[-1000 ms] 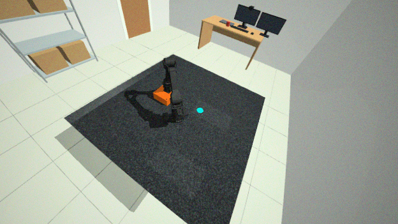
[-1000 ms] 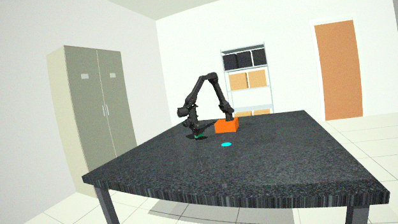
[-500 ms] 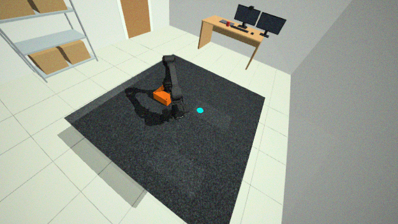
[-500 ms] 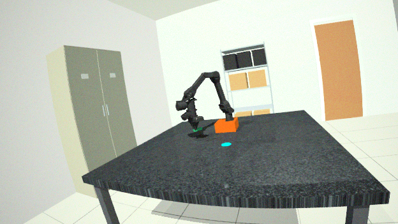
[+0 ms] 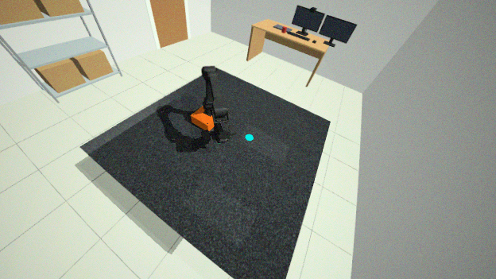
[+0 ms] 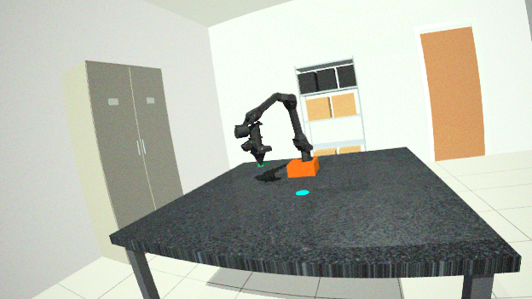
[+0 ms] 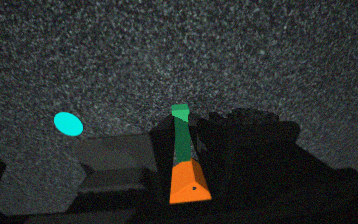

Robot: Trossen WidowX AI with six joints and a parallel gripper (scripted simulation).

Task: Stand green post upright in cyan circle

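Right now the cyan circle is 22 cm to the left of my gripper tip, 12 cm below it and 11 cm ahead of it. From my gripper tip the other things lie so: green post (2 cm behind, 1 cm to the left).
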